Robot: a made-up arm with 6 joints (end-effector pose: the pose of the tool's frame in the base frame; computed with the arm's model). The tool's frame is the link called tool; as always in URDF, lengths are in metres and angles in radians. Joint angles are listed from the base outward.
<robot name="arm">
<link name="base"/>
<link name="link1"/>
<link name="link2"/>
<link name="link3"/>
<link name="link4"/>
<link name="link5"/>
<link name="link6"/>
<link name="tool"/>
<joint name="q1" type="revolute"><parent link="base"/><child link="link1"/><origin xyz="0.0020 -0.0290 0.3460"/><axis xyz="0 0 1"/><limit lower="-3.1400" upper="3.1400" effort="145" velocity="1.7"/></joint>
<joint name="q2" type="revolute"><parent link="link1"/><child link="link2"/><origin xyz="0.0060 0.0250 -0.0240" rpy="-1.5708 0.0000 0.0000"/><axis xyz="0 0 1"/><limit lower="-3.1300" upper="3.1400" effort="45" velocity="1.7"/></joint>
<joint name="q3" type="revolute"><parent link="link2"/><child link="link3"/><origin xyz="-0.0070 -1.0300 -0.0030"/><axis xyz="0 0 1"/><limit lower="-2.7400" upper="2.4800" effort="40" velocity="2.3"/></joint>
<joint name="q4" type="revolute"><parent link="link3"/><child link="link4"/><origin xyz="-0.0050 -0.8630 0.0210" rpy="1.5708 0.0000 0.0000"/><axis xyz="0 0 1"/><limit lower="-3.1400" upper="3.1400" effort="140" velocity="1.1"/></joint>
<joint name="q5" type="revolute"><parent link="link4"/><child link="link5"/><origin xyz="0.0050 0.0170 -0.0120" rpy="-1.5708 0.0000 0.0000"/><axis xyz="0 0 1"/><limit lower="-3.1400" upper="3.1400" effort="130" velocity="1.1"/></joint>
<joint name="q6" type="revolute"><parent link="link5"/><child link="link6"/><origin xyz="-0.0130 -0.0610 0.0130" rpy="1.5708 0.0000 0.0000"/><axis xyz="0 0 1"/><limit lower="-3.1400" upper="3.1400" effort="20" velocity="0.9"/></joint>
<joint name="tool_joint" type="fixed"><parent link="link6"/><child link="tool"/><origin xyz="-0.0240 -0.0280 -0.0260" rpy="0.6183 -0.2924 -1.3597"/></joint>
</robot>
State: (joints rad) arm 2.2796 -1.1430 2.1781 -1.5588 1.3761 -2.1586
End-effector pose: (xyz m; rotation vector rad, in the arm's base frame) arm 0.0903 -0.1456 1.1399 1.2730 2.1649 1.3048
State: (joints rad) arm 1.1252 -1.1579 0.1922 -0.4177 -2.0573 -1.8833
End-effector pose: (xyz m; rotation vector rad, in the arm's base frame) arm -0.7800 -1.4259 1.1957 -2.0511 -1.0184 1.0511
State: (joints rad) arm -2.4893 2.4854 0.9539 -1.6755 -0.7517 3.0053
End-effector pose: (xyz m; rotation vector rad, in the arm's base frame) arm -0.2343 -0.2667 -1.3227 2.9760 0.7535 0.2343
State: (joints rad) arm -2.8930 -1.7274 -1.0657 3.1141 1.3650 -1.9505
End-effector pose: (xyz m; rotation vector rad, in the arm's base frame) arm 1.2342 0.3031 -0.6934 -2.1287 0.0265 1.7851
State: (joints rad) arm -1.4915 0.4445 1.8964 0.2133 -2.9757 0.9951
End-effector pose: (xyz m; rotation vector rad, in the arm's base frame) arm 0.1216 -1.0526 0.6883 -0.2293 -1.4037 -1.5506
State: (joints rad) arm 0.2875 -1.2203 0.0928 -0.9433 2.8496 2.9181
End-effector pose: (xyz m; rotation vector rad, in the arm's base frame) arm -1.6322 -0.4349 1.0507 -2.6377 -1.2214 -1.1165
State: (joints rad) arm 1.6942 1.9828 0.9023 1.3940 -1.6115 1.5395
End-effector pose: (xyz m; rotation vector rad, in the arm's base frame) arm -0.1578 1.1469 -0.9157 0.7097 1.3633 0.1417
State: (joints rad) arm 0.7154 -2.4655 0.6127 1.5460 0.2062 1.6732
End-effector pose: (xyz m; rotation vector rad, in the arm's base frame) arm -1.1598 -0.9427 -0.7439 -0.8945 -1.1994 2.1329
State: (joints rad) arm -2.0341 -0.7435 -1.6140 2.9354 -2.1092 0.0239
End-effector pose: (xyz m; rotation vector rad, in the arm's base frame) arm 0.6026 1.0831 0.5084 0.3104 -0.3589 0.0551
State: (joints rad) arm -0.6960 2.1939 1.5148 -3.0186 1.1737 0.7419
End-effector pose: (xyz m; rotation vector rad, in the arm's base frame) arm 0.3449 -0.2558 -1.0323 -2.9187 0.2440 -0.2851
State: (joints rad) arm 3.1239 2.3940 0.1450 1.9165 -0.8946 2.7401
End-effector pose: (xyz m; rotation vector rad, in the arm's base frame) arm -1.2505 -0.0249 -1.1349 -0.6888 -2.8589 -0.1617
